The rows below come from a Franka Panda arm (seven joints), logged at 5 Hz.
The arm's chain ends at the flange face. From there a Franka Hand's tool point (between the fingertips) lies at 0.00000 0.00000 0.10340 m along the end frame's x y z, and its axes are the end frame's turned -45 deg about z.
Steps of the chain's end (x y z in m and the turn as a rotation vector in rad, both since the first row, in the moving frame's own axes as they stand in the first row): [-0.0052, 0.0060, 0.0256, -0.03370, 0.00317, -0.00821]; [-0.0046, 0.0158, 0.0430, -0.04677, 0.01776, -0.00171]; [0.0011, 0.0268, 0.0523, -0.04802, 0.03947, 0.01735]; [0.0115, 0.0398, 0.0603, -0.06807, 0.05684, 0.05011]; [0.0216, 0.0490, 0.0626, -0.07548, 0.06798, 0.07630]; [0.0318, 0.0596, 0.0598, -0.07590, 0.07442, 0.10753]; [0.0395, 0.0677, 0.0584, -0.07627, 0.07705, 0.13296]
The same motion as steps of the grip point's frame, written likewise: [-0.0101, 0.0033, 0.0255, -0.02607, -0.02159, -0.00821]; [-0.0165, 0.0126, 0.0429, -0.04563, -0.02051, -0.00171]; [-0.0189, 0.0261, 0.0521, -0.06186, -0.00605, 0.01735]; [-0.0211, 0.0454, 0.0599, -0.08832, -0.00794, 0.05011]; [-0.0203, 0.0604, 0.0621, -0.10144, -0.00530, 0.07630]; [-0.0204, 0.0756, 0.0592, -0.10629, -0.00105, 0.10753]; [-0.0206, 0.0870, 0.0578, -0.10841, 0.00055, 0.13296]
